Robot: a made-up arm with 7 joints.
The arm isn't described. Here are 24 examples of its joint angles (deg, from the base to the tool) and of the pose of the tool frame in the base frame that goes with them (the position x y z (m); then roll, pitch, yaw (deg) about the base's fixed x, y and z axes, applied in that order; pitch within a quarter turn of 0, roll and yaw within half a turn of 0).
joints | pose
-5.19 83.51 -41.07 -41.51 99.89 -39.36 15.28 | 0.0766 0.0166 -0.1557 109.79 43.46 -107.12
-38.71 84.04 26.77 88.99 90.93 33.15 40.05 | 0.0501 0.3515 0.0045 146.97 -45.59 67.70
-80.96 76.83 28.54 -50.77 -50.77 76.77 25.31 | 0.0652 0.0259 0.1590 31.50 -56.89 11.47
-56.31 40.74 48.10 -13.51 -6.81 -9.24 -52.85 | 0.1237 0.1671 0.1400 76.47 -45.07 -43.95
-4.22 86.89 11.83 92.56 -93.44 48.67 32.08 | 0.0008 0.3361 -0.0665 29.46 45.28 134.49
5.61 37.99 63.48 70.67 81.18 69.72 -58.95 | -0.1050 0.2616 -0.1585 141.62 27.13 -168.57
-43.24 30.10 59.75 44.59 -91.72 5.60 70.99 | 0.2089 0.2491 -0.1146 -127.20 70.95 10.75
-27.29 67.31 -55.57 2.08 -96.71 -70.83 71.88 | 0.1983 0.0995 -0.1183 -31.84 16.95 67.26
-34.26 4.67 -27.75 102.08 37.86 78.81 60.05 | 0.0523 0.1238 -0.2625 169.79 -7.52 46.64
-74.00 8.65 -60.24 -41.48 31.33 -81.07 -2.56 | -0.0088 -0.0702 0.0031 124.12 10.10 161.61
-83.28 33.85 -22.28 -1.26 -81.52 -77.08 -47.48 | 0.1845 0.0176 0.1368 134.73 -42.13 176.18
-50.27 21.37 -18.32 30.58 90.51 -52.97 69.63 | 0.2535 -0.0375 -0.1304 112.62 -41.60 -89.64
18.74 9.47 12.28 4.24 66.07 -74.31 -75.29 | 0.0838 0.0414 -0.2008 13.22 56.28 -124.13
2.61 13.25 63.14 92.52 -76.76 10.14 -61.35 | -0.0937 0.0915 -0.3185 -77.44 31.31 55.69
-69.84 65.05 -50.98 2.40 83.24 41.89 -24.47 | 0.2629 0.0294 0.0349 142.84 -29.25 6.19
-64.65 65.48 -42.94 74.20 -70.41 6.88 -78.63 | 0.2376 0.2632 -0.0631 -14.28 13.77 -41.07
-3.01 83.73 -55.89 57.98 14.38 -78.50 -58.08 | 0.0400 0.2377 -0.1583 -57.95 39.34 -169.47
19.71 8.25 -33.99 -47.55 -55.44 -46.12 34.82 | 0.1191 0.0043 -0.0541 -84.11 7.67 26.01
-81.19 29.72 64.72 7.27 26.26 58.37 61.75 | 0.1955 0.2310 0.0452 -0.57 27.06 115.90
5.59 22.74 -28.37 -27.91 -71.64 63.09 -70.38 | 0.0845 -0.0647 -0.1559 -73.92 -43.61 -110.32
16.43 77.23 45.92 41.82 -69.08 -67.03 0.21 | 0.0759 0.2868 0.0625 11.01 -71.75 44.37
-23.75 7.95 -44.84 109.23 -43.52 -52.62 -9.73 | 0.0713 0.1064 -0.2977 19.67 43.35 0.17
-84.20 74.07 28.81 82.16 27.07 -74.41 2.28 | 0.1794 0.2392 0.1019 79.51 -68.61 -17.31
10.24 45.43 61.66 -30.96 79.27 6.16 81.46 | 0.1156 0.1770 0.0666 -129.35 -34.09 -96.30
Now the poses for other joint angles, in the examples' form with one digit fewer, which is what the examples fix.
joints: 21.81 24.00 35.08 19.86 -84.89 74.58 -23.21
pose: 0.026 0.155 -0.224 -109.7 31.0 -36.6
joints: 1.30 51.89 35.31 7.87 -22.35 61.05 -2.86
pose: 0.131 0.251 -0.105 39.7 45.6 61.1
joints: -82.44 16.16 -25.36 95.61 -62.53 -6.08 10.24
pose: 0.320 0.058 -0.125 -14.1 22.7 19.2
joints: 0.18 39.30 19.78 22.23 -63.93 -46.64 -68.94
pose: 0.140 0.232 -0.113 19.2 -27.3 -32.1
